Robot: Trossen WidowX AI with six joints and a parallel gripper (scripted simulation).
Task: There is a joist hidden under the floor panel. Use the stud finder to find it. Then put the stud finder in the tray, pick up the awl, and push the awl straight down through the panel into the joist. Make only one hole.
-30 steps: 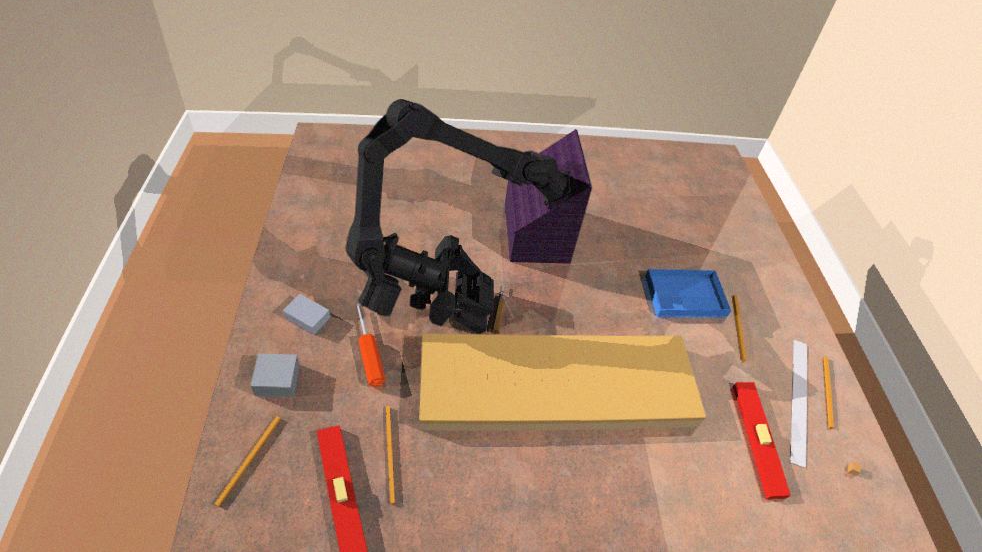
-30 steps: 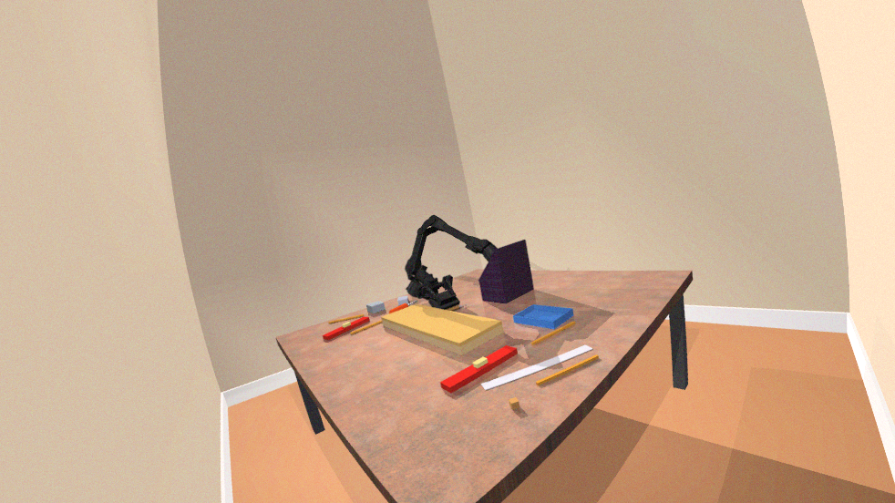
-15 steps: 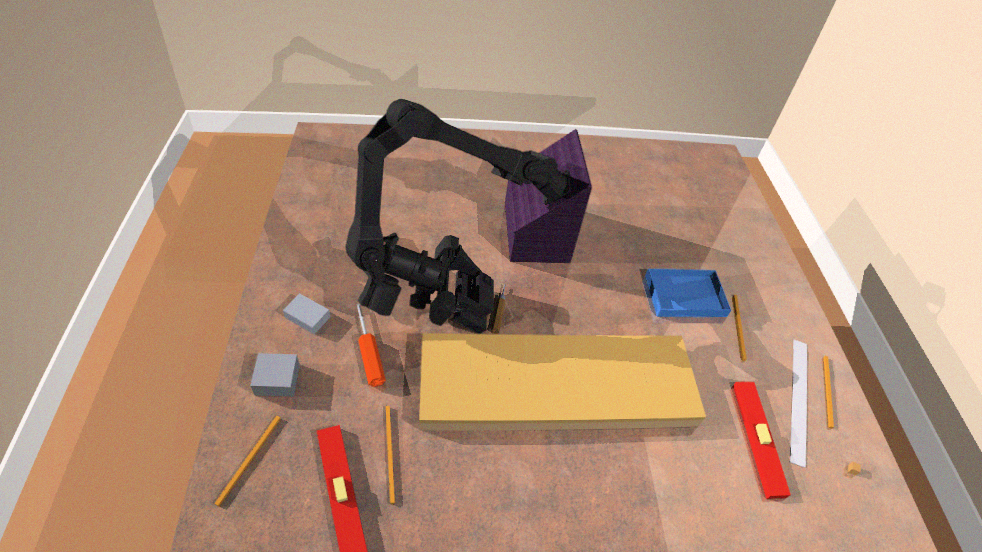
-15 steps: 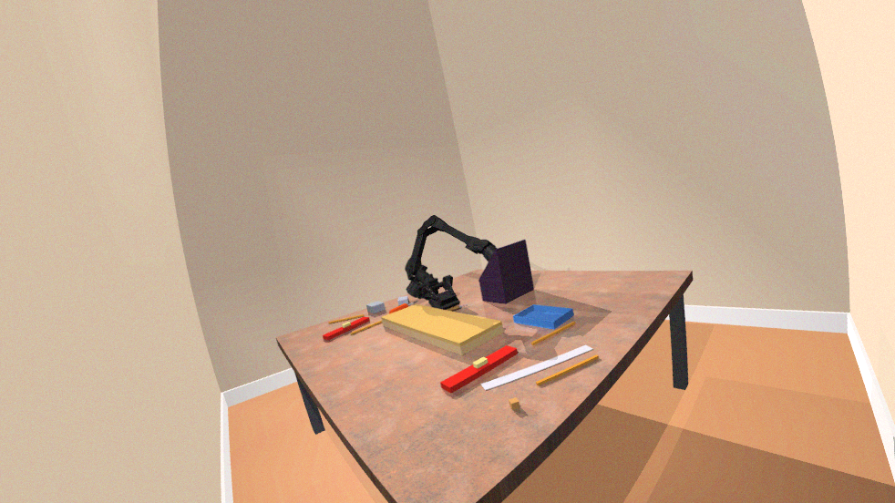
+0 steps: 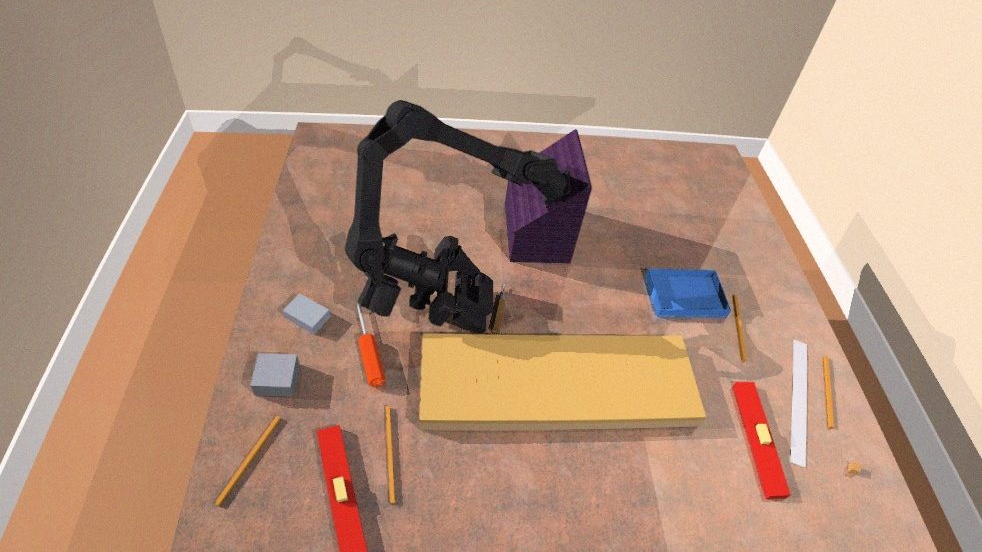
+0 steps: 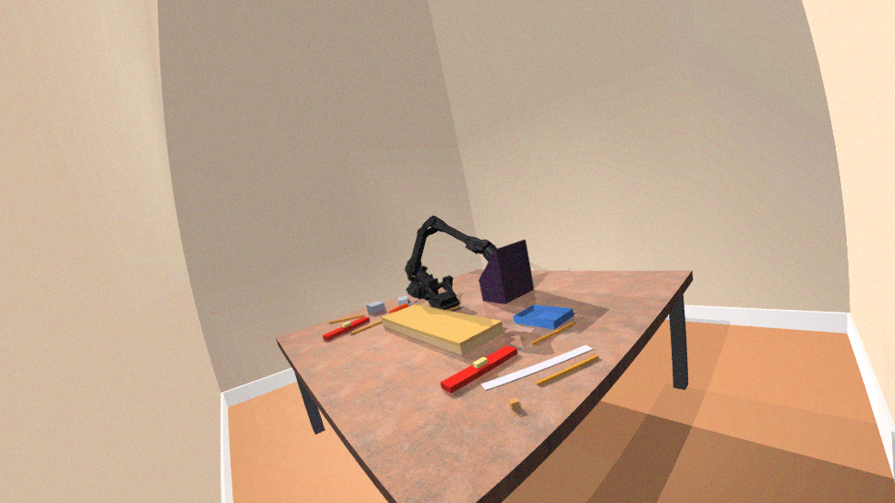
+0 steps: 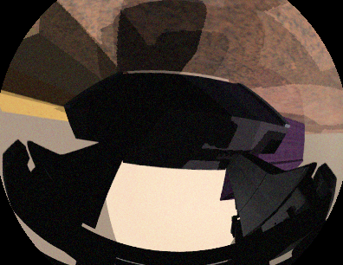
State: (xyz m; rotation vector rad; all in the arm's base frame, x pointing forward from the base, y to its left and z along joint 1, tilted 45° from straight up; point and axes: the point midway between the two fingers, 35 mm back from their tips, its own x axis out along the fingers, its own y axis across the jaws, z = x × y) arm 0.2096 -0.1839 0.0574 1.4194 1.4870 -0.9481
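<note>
The stud finder lies 2 cm behind my gripper tip and 1 cm below it. Round my gripper tip: white strip (17 cm ahead, 66 cm to the left, 6 cm below); then blue tray (8 cm behind, 46 cm to the left, 5 cm below); then awl (2 cm behind, 4 cm to the left, 5 cm below).
</note>
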